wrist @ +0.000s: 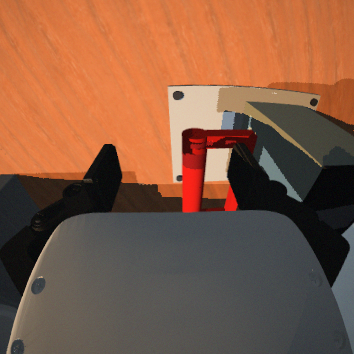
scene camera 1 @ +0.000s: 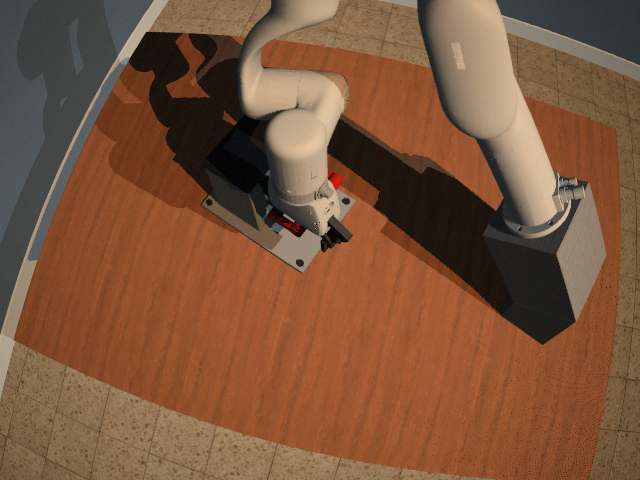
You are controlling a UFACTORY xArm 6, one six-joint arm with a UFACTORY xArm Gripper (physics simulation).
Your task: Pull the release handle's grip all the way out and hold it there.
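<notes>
The release handle is a red frame; its round grip bar shows partly, with red side arms running to a grey-green housing. The housing stands on a pale base plate. My gripper is open and empty. In the wrist view the grip bar appears between the two fingers, nearer the right one, and the right finger overlaps the handle's inner opening. The gripper body hides the bar's near end. I cannot tell the height of the fingertips over the bar.
The arm's dark pedestal stands at the right of the wooden table top. The arm reaches over the housing and casts a broad shadow. Dark bolts sit at the plate's corners. The housing stands close beside the right finger in the wrist view.
</notes>
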